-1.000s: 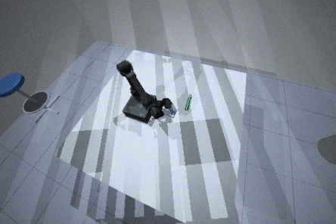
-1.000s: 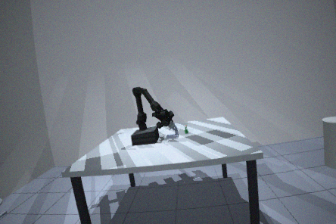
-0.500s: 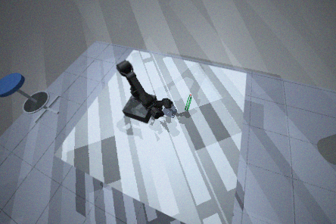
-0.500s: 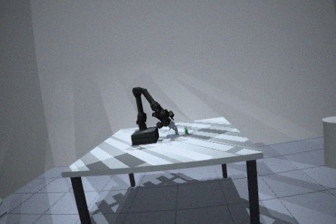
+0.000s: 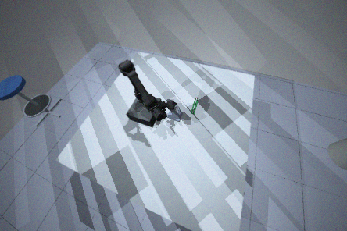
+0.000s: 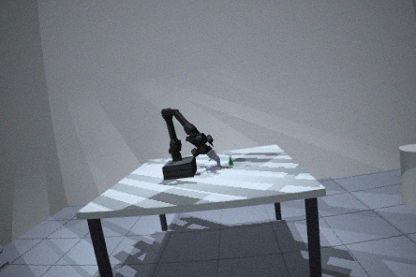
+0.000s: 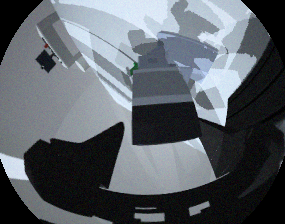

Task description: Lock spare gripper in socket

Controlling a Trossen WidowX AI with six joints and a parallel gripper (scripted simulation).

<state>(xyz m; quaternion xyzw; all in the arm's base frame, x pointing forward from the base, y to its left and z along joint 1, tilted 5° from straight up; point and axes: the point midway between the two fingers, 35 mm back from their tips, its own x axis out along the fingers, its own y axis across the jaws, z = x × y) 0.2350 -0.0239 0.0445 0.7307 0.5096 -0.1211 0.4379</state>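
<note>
Now: the spare gripper 10 mm ahead of my gripper tip, 20 mm to the right of it and 20 mm below it. Also, from my gripper tip: green bracket (150 mm ahead, 110 mm to the left, 120 mm below); mount (30 mm ahead, 20 mm to the right, 90 mm below).
</note>
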